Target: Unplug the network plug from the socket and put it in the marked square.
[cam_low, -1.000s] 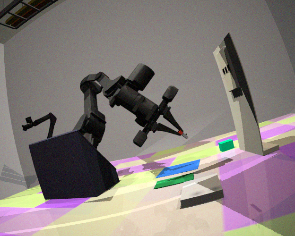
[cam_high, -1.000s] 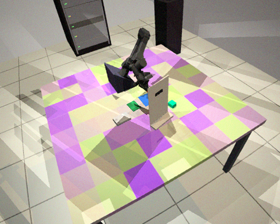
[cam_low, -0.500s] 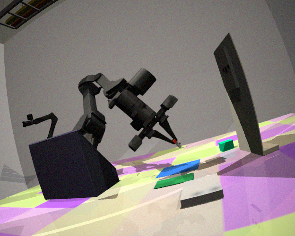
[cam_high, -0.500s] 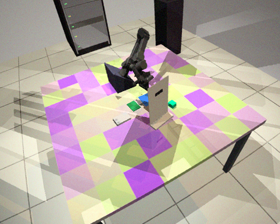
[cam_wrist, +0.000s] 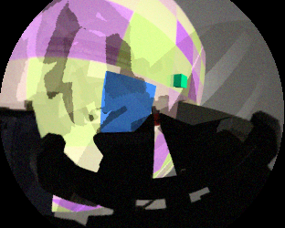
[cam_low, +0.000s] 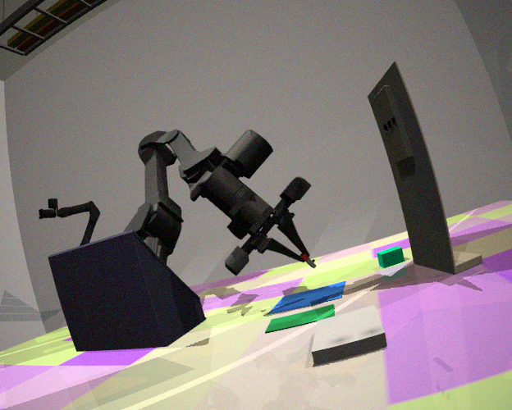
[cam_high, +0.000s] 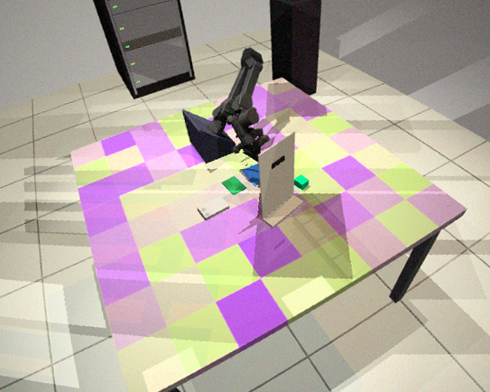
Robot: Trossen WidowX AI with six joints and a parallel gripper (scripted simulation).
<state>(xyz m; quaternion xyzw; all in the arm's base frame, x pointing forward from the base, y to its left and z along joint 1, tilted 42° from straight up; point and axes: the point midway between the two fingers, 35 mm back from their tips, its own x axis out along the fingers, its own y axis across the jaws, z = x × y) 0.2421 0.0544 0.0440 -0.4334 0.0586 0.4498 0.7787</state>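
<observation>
Right now the blue square is 1 cm behind my gripper tip and 7 cm below it. Also, from my gripper tip: small green block (15 cm ahead, 10 cm to the left, 5 cm below); flat green square (1 cm behind, 13 cm to the right, 7 cm below); network plug (right at my gripper tip).
</observation>
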